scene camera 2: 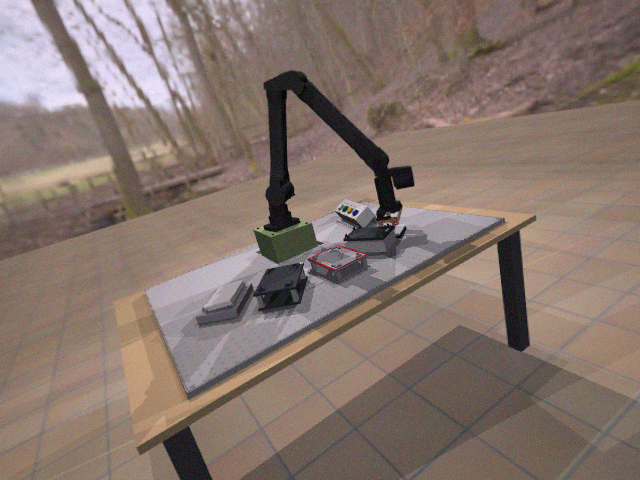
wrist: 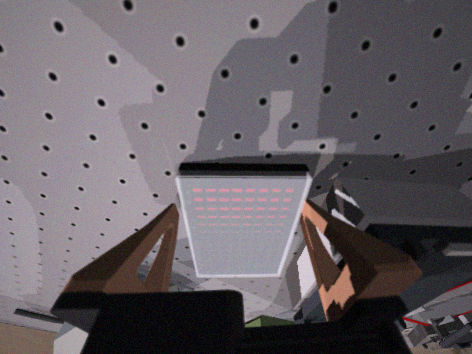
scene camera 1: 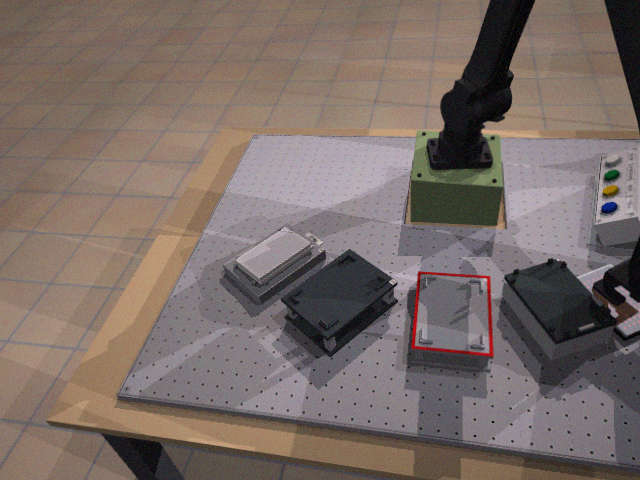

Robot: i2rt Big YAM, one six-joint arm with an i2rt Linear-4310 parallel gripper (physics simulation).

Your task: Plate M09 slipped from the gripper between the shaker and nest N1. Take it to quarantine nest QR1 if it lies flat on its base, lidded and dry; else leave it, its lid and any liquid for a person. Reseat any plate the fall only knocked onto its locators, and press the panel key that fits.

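Places are measured from the arm's base along level axes (x ahead, y left, z up), in metres.
Where they show: gripper, fingertip midpoint: (wrist: 237, 205) (scene camera 1: 631, 313); arm's base at its link origin: (scene camera 2: 282, 225) (scene camera 1: 458, 155).
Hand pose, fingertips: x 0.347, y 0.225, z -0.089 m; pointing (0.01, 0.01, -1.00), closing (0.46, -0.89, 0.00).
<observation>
Things, the pixels of their centre, and the offset from my fingertips. "spot": a spot on its surface instead.
- Plate M09 at the middle of its body: (wrist: 240, 236) (scene camera 1: 617, 298) (scene camera 2: 385, 231) dx -0.025, dy -0.014, dz +0.008 m
- red-outlined clear nest at the middle of its body: (scene camera 1: 452, 317) (wrist: 465, 279) (scene camera 2: 337, 261) dx +0.006, dy -0.286, dz +0.018 m
- pale plate at the middle of its body: (scene camera 1: 274, 254) (scene camera 2: 225, 295) dx -0.155, dy -0.597, dz +0.031 m
- grey station at a spot on its surface: (scene camera 1: 261, 295) spot: dx -0.063, dy -0.614, dz +0.018 m
- grey box with a dark top, surface spot: (scene camera 1: 560, 299) (scene camera 2: 370, 232) spot: dx +0.006, dy -0.121, dz +0.050 m
- dark raised nest at the middle of its body: (scene camera 1: 340, 298) (scene camera 2: 281, 284) dx -0.040, dy -0.471, dz +0.025 m
- panel at the middle of its body: (wrist: 111, 337) (scene camera 1: 621, 194) (scene camera 2: 353, 213) dx -0.252, dy +0.067, dz +0.037 m
Plate M09 (scene camera 1: 631, 326) (scene camera 2: 400, 231) (wrist: 240, 240) lies flat, dark edge low, under a clear pale-rimmed lid, with pink wells showing. No liquid shows around it in the wrist view. My gripper (scene camera 1: 626, 313) (scene camera 2: 390, 219) (wrist: 237, 205) is open and empty, its copper fingers at the plate's two long sides. The red-outlined clear nest (scene camera 1: 452, 355) (scene camera 2: 337, 269), seemingly QR1, holds no plate. A pale plate (scene camera 1: 273, 253) (scene camera 2: 225, 296) sits on the grey station (scene camera 1: 261, 295) (scene camera 2: 214, 318) at the left; whether it is fully seated is unclear.
A grey box with a dark top (scene camera 1: 560, 299) (scene camera 2: 369, 233) stands close beside M09. A dark raised nest (scene camera 1: 341, 294) (scene camera 2: 281, 279) stands by the left station. The panel (scene camera 1: 617, 229) (scene camera 2: 362, 218) has white, green, yellow and blue keys. The green arm base (scene camera 1: 454, 201) (scene camera 2: 286, 242) stands behind.
</observation>
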